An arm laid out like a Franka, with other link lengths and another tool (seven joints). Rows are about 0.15 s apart.
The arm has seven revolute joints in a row. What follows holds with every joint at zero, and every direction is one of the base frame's. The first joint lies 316.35 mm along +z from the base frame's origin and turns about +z. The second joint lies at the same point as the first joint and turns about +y. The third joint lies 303.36 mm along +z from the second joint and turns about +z. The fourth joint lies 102.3 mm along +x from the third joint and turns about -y. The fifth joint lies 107.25 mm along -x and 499.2 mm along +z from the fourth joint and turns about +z. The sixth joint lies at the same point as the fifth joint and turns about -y. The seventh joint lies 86.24 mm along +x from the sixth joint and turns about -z. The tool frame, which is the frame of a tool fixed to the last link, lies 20 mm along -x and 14 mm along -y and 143.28 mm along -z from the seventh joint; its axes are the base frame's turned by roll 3.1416, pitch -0.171 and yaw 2.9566 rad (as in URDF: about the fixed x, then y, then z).
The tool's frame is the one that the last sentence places.
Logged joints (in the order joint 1, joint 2, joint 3, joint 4, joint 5, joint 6, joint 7), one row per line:
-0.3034 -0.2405 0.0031 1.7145 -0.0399 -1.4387 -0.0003
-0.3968 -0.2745 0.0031 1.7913 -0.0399 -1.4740 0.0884
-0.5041 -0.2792 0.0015 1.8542 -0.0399 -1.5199 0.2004
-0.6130 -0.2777 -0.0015 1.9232 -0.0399 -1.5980 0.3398
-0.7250 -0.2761 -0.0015 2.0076 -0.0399 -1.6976 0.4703
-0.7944 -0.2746 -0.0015 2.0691 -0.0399 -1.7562 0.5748
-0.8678 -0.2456 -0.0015 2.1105 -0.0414 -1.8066 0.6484
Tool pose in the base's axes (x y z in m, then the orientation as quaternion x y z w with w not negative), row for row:
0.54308 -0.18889 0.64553 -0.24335 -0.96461 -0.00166 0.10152
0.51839 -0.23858 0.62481 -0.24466 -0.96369 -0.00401 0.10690
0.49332 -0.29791 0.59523 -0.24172 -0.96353 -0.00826 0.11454
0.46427 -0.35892 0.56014 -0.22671 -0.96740 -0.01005 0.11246
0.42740 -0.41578 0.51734 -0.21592 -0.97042 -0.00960 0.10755
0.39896 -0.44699 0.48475 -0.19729 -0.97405 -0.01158 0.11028
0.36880 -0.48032 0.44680 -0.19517 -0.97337 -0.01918 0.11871
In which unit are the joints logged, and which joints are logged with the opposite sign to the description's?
The joints are logged in radians. Opposite sign: joint 4, joint 6, joint 7.
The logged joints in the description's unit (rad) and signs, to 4 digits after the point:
-0.3034 -0.2405 0.0031 -1.7145 -0.0399 1.4387 0.0003
-0.3968 -0.2745 0.0031 -1.7913 -0.0399 1.4740 -0.0884
-0.5041 -0.2792 0.0015 -1.8542 -0.0399 1.5199 -0.2004
-0.6130 -0.2777 -0.0015 -1.9232 -0.0399 1.5980 -0.3398
-0.7250 -0.2761 -0.0015 -2.0076 -0.0399 1.6976 -0.4703
-0.7944 -0.2746 -0.0015 -2.0691 -0.0399 1.7562 -0.5748
-0.8678 -0.2456 -0.0015 -2.1105 -0.0414 1.8066 -0.6484

